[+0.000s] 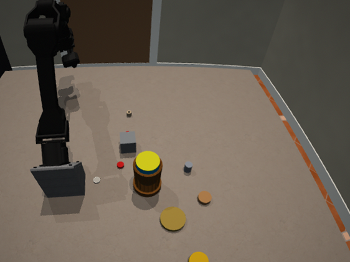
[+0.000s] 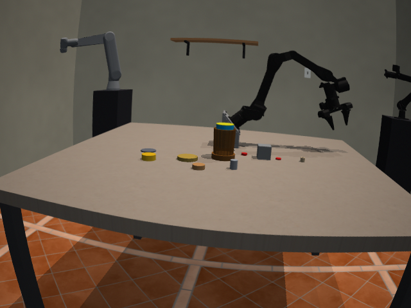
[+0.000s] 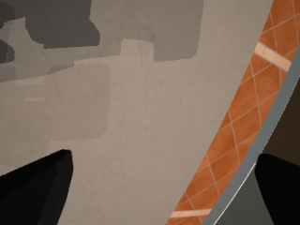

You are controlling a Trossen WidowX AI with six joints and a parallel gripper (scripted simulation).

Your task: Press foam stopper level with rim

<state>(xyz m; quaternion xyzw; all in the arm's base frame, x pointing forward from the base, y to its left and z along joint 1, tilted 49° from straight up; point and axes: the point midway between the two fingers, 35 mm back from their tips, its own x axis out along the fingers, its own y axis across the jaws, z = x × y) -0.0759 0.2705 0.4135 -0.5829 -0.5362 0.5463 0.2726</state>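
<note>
My gripper is now 47 cm to the left of the foam stopper, 34 cm short of it and 4 cm above it. Round my hand: small beige ring: 26 cm ahead, 18 cm to the right, 15 cm below; grey cube: 33 cm to the right, 27 cm ahead, 13 cm below; red button: 41 cm to the right, 26 cm ahead, 15 cm below.
</note>
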